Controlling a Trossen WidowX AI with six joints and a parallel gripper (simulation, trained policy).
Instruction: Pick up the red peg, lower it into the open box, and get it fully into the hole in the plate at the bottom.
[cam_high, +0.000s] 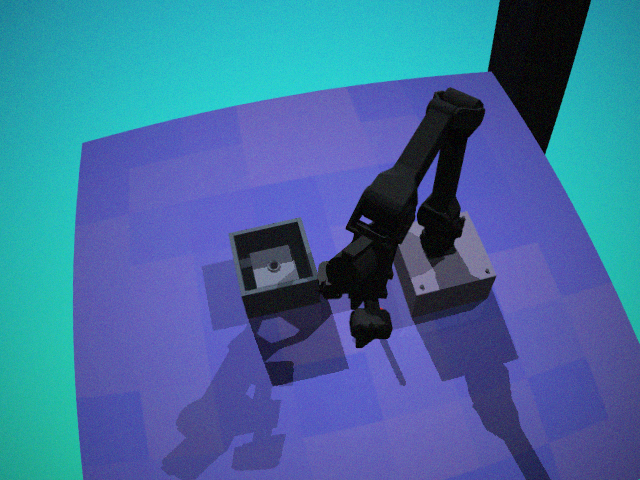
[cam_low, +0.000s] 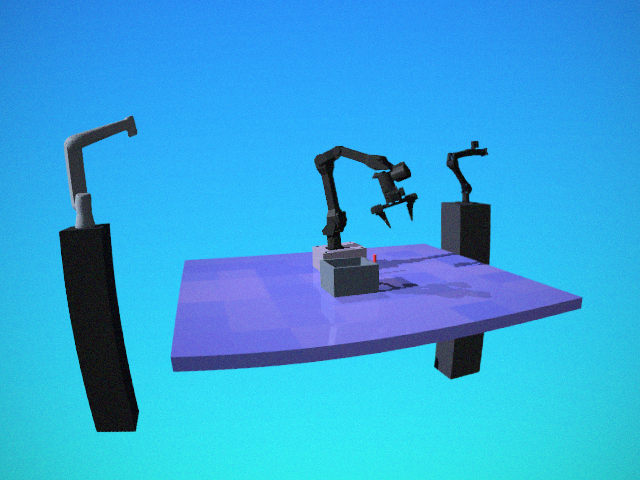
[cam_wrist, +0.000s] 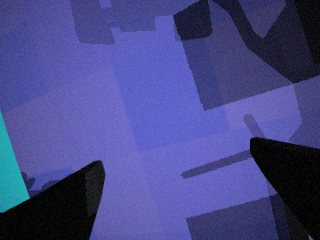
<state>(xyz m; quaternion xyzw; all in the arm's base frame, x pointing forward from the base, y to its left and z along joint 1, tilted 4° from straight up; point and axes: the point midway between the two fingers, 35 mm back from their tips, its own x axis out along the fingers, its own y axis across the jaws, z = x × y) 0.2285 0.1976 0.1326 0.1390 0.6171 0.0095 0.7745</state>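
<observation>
My gripper tip is 16 cm above the red peg, 8 cm to the left of it and 7 cm past it. Also, from my gripper tip: light plate: 25 cm to the right, 16 cm below, 11 cm ahead; then grey box: 25 cm to the right, 17 cm below, 11 cm ahead.
</observation>
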